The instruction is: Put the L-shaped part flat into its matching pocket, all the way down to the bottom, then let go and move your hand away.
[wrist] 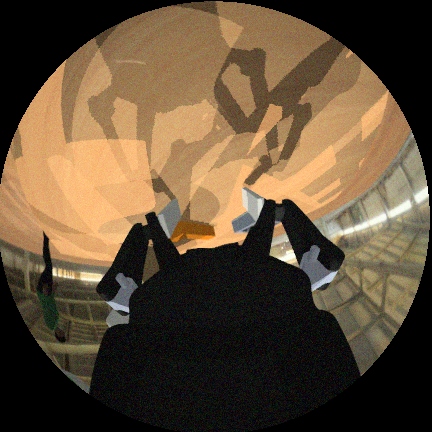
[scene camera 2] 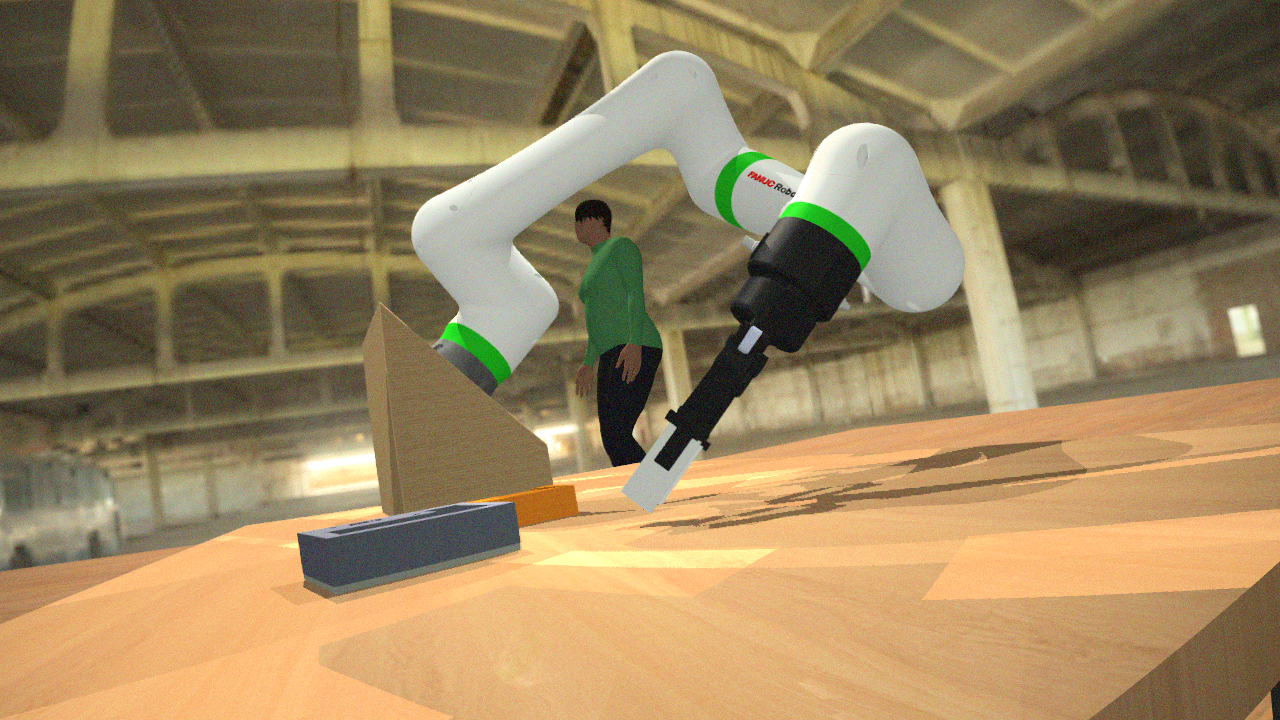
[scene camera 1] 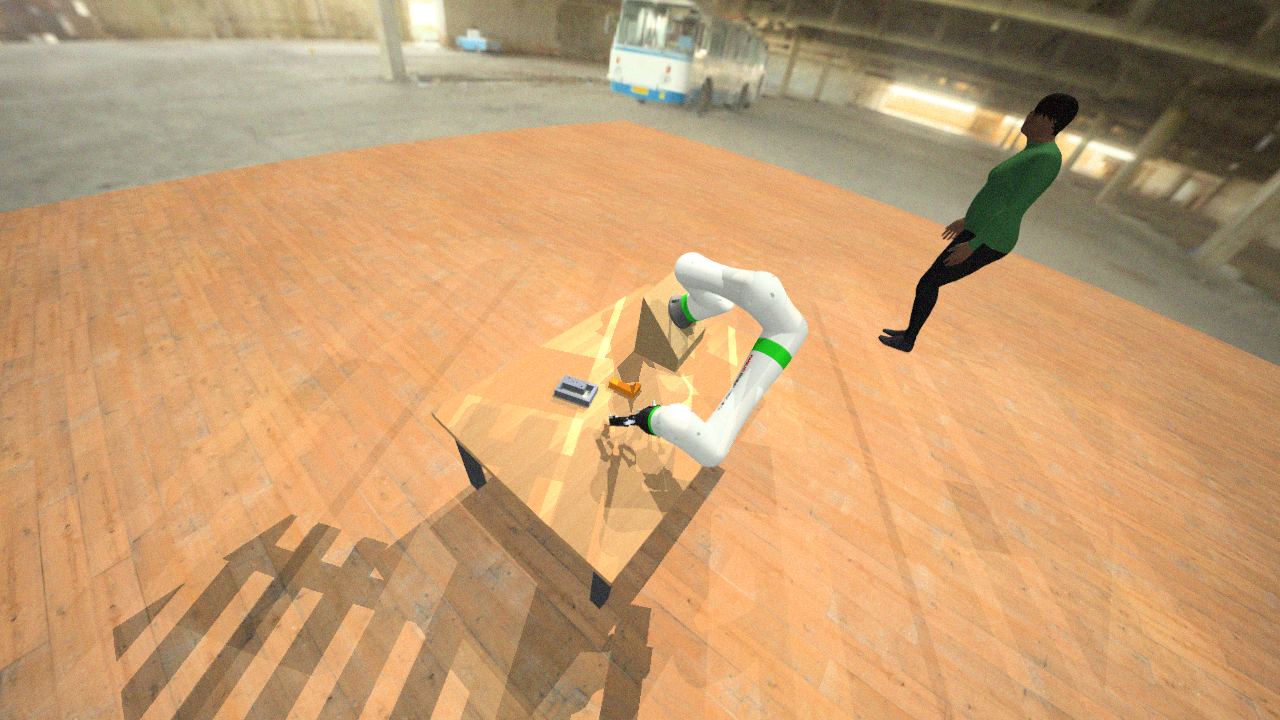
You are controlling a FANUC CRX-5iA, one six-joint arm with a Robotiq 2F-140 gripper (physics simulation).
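Seen in the pictures: gripper, between the fingertips: [wrist: 209,201] [scene camera 2: 642,499] [scene camera 1: 623,415]; arm's base, origin of its link: [scene camera 2: 444,392] [scene camera 1: 679,312].
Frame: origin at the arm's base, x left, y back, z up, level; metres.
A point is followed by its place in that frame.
Note:
The orange L-shaped part [scene camera 1: 624,387] {y -0.387, x 0.064, z -0.150 m} [scene camera 2: 541,505] {y -0.392, x 0.072, z -0.164 m} [wrist: 197,230] {y -0.394, x 0.064, z -0.160 m} lies on the table, between the pocket block and the wedge-shaped stand. The blue-grey pocket block [scene camera 1: 588,399] {y -0.536, x 0.023, z -0.143 m} [scene camera 2: 411,546] {y -0.576, x -0.046, z -0.160 m} [wrist: 243,223] {y -0.495, x 0.011, z -0.154 m} sits beside it, apart from it; a dark recess shows in its top in scene camera 1. The pocket's full shape is too small to tell. My gripper [scene camera 1: 612,420] {y -0.479, x 0.150, z -0.167 m} [scene camera 2: 637,497] {y -0.479, x 0.150, z -0.167 m} [wrist: 209,201] {y -0.479, x 0.150, z -0.167 m} is open, its two light-grey fingertips well apart and holding no part. It is tilted and hangs above the table, to one side of the part and the block.
The wooden wedge-shaped stand [scene camera 1: 658,335] {y -0.160, x 0.022, z -0.035 m} [scene camera 2: 456,429] {y -0.163, x 0.007, z -0.068 m} rises at the arm's base, behind the orange part. The table [scene camera 1: 501,438] {y -0.849, x -0.062, z -0.180 m} [scene camera 2: 626,626] {y -0.783, x 0.042, z -0.180 m} carries these things. A person in a green top [scene camera 1: 1015,192] [scene camera 2: 617,295] [wrist: 48,310] stands on the floor beyond the table.

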